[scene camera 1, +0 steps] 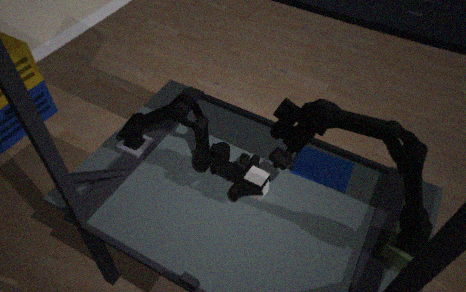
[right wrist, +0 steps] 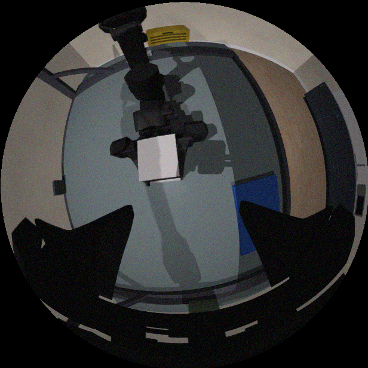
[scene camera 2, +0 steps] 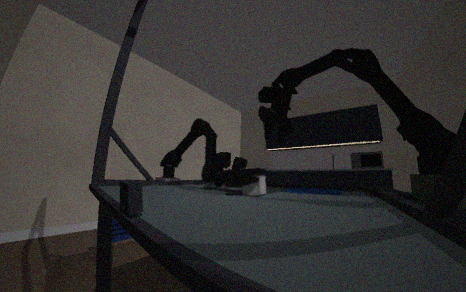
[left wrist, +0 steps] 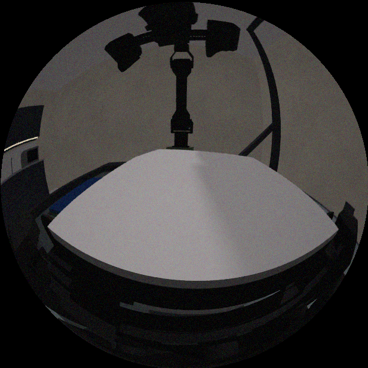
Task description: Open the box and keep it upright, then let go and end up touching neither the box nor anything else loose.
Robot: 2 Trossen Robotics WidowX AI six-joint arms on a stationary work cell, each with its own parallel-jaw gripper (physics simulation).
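Frame: origin at the left arm's base, x back, y left, z down, level; centimetres.
Where they show: left gripper, fingertip midpoint: (scene camera 1: pixel 266 187) (scene camera 2: pixel 263 179); right gripper, fingertip midpoint: (scene camera 2: pixel 272 142); left arm's base, origin of the base link: (scene camera 1: pixel 134 142) (scene camera 2: pixel 168 177); right arm's base, origin of the base link: (scene camera 1: pixel 408 244).
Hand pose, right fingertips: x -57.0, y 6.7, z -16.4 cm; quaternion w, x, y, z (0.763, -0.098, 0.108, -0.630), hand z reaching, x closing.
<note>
Things, the pixels of their top centre, and the offset from my right fingertips. "spot": a spot on its surface instead. Level surfaces: height alone.
- white box, middle of its top: (scene camera 1: pixel 258 175) (scene camera 2: pixel 254 167) dx +6.3, dy -3.1, dz +9.8 cm
- flat blue panel, middle of its top: (scene camera 1: pixel 322 167) (scene camera 2: pixel 312 190) dx -11.9, dy +18.9, dz +19.0 cm
- table, its level: dz +19.8 cm
- dark frame post, surface spot: (scene camera 1: pixel 37 127) spot: dx +51.4, dy -41.0, dz -26.1 cm
The white box (scene camera 1: pixel 265 188) (scene camera 2: pixel 259 185) stands upright on the table. Its pale lid (scene camera 1: pixel 257 175) (left wrist: pixel 190 210) (right wrist: pixel 158 157) lies over the top; a dark band shows below the lid's front edge, and I cannot tell whether it is a gap. My left gripper (scene camera 1: pixel 252 183) is shut on the box, with one finger at each side in the right wrist view. My right gripper (scene camera 1: pixel 280 145) (right wrist: pixel 187 209) is open and empty. It hangs above and to the right of the box in scene camera 1, apart from it. The box's inside is hidden.
A flat blue panel (scene camera 1: pixel 322 168) (right wrist: pixel 257 212) lies by the table's far edge, right of the box in scene camera 1. The table (scene camera 1: pixel 175 235) has a dark raised rim. A dark frame post (scene camera 1: pixel 37 127) (scene camera 2: pixel 112 95) rises at the left.
</note>
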